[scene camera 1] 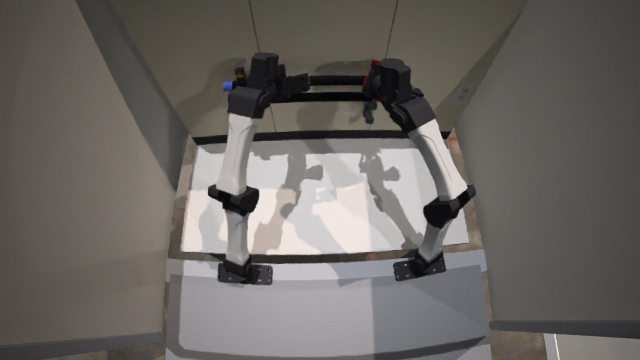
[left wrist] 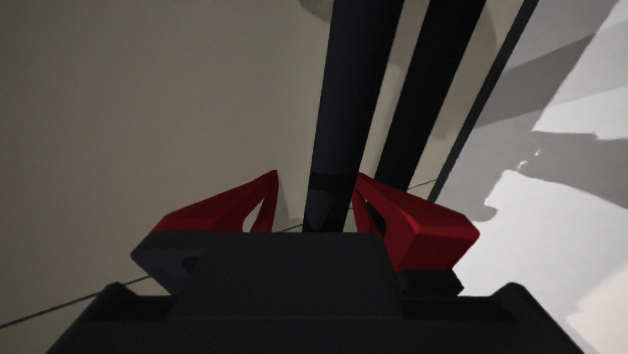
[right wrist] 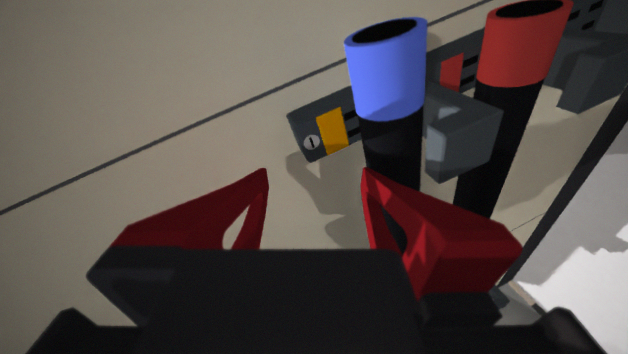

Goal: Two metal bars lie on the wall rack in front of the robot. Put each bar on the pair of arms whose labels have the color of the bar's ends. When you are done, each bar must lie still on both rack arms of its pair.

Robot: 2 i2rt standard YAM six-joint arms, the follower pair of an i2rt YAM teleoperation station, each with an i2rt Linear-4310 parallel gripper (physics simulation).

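Places are measured from the left arm's base along level axes (x ahead, y left, z up), in millimetres.
Pixels of known places: left gripper, fingertip midpoint: (left wrist: 314,177); right gripper, fingertip midpoint: (scene camera 1: 370,68) (right wrist: 314,177); left arm's base, link origin: (scene camera 1: 244,274); right arm's base, link origin: (scene camera 1: 419,267).
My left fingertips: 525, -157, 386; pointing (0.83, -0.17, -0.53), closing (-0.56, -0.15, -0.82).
For each thing: its top centre in the pictures, then the offset to it from my left fingertips, as dx, dy, dz. "*": a spot on its surface instead. Level surfaces: height alone.
- blue-ended bar, top centre: (left wrist: 330,63) (right wrist: 388,291) (scene camera 1: 305,77) -17, -69, +15
- red-ended bar, top centre: (left wrist: 411,91) (right wrist: 445,262) (scene camera 1: 305,94) -17, -67, -60
- red label, surface spot: (right wrist: 451,72) * +2, -284, -50
- orange label, surface spot: (right wrist: 332,131) * +2, -281, +25
- white table top, surface height: dz -374
The blue-ended bar (scene camera 1: 337,80) (left wrist: 352,90) (right wrist: 392,145) is the upper one. In the right wrist view it rests at the orange-labelled rack arm (right wrist: 470,135). The red-ended bar (scene camera 1: 325,97) (left wrist: 440,75) (right wrist: 505,125) runs below it, beside the red label (right wrist: 451,72); its contact with a rack arm is hidden. My left gripper (scene camera 1: 285,82) (left wrist: 314,177) is open, with the upper bar showing between its fingers without touching them. My right gripper (scene camera 1: 369,81) (right wrist: 314,177) is open; its right finger partly covers the blue-ended bar, and the gap between its fingers shows wall.
A further rack arm (right wrist: 582,75) stands at the upper right of the right wrist view. A lower rack arm (scene camera 1: 369,114) shows in the scene view. The orange label (right wrist: 332,131) is on the wall rail. A white table top (scene camera 1: 345,220) lies below the wall, with side walls on both sides.
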